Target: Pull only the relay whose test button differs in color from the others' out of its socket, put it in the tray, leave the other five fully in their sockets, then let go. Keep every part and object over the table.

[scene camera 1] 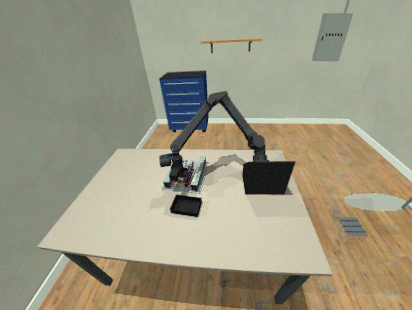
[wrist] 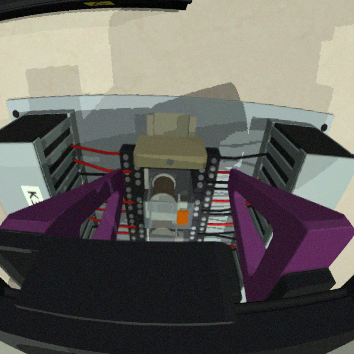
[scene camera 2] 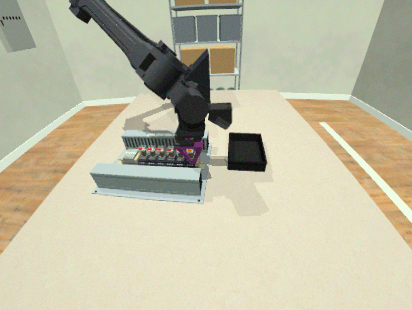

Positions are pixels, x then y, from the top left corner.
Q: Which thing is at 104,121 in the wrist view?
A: A grey mounting panel.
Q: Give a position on a clear relay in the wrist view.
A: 168,201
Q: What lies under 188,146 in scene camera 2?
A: The gripper.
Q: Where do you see an end block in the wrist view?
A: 150,150
